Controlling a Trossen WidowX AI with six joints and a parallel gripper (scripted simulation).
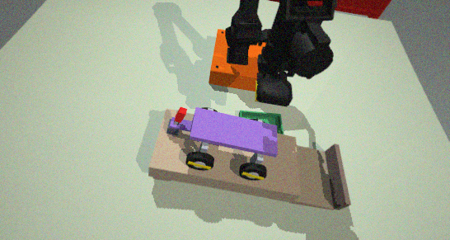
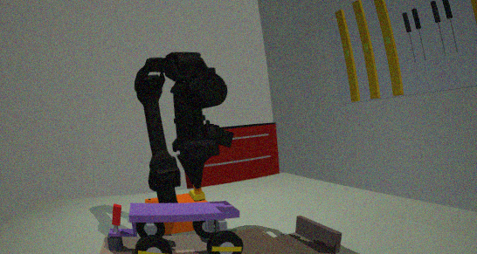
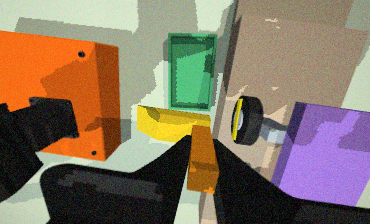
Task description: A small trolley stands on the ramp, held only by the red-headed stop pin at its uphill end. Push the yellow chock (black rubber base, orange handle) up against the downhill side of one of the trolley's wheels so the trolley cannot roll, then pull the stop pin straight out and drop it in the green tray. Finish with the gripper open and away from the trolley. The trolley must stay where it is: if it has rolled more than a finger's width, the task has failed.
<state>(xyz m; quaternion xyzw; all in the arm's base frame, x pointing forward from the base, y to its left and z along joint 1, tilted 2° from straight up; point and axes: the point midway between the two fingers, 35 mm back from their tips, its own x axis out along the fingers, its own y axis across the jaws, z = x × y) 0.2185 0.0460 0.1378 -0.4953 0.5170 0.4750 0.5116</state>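
Right now the red-headed stop pin is 8 cm ahead of my gripper tip, 18 cm to the right of it and 3 cm below it. Also, from my gripper tip: yellow chock 2 cm behind, 1 cm below; trolley 11 cm ahead, 6 cm to the right, 5 cm below; dark end wall 12 cm ahead, 21 cm to the left, 13 cm below.
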